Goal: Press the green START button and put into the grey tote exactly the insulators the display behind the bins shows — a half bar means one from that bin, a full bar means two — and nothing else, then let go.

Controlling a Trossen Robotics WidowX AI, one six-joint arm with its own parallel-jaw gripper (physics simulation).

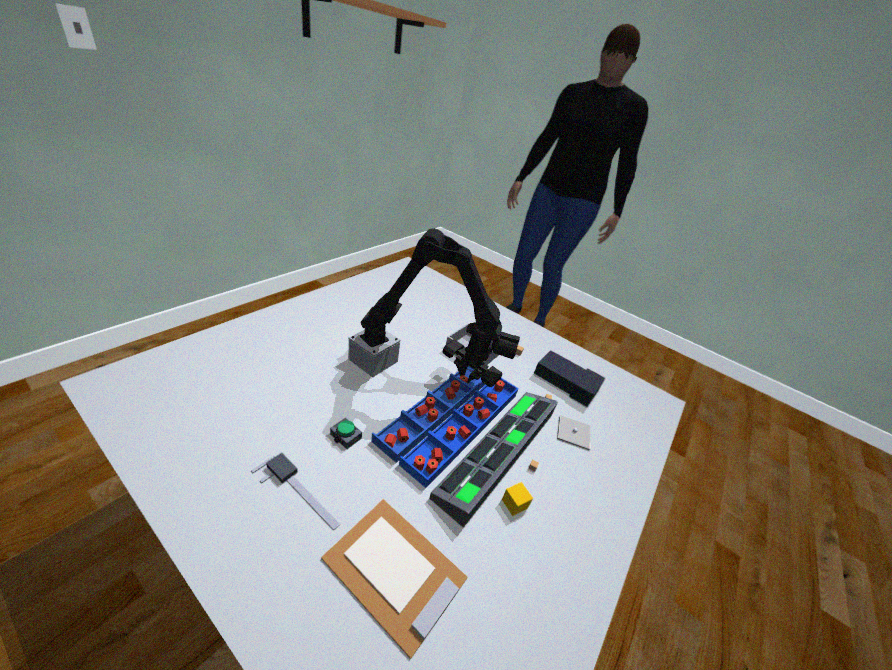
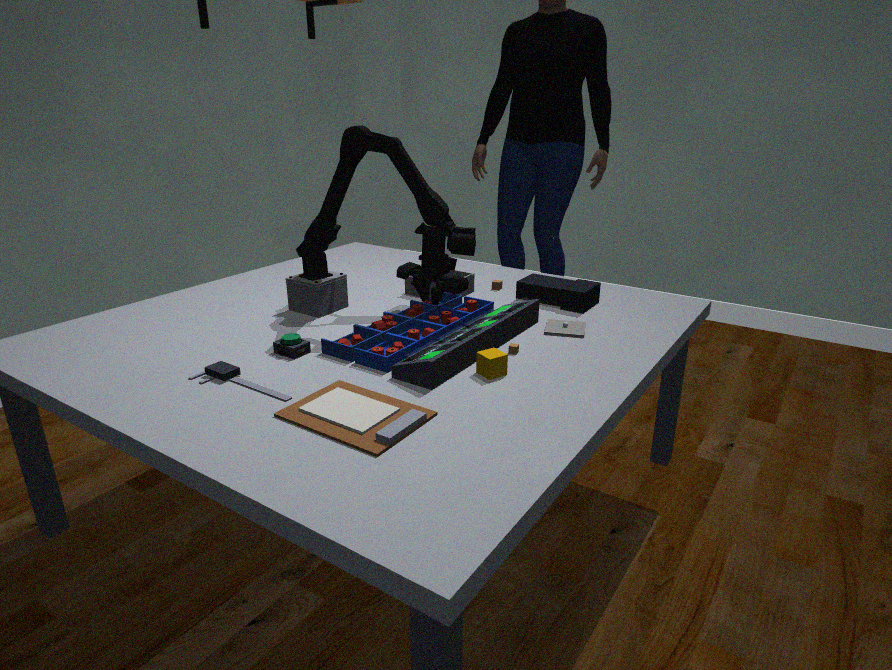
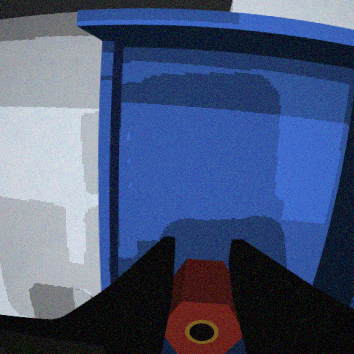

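My gripper (image 1: 468, 375) (image 2: 431, 297) (image 3: 201, 248) is shut on a red insulator (image 3: 201, 295), low in a blue bin at the far end of the bins. The insulator stands upright between the fingers. The blue bins (image 1: 414, 472) (image 2: 371, 362) stand in two rows and hold more red insulators. The dark display (image 1: 447, 499) (image 2: 432, 376) lies alongside them, with green bars of different lengths lit at its far end, middle and near end. The green button (image 1: 346, 427) (image 2: 291, 338) stands beside the bins. The grey tote (image 1: 452, 337) (image 2: 467, 284) is behind the gripper, partly hidden.
A yellow cube (image 1: 517, 498) (image 2: 491, 363) and a small wooden cube (image 1: 533, 465) (image 2: 513, 349) lie beyond the display. A black box (image 1: 568, 377) (image 2: 558, 291), a white plate (image 1: 574, 432), a clipboard (image 1: 360, 532) and a caliper (image 1: 313, 502) lie around. A person (image 1: 592, 144) stands behind the table.
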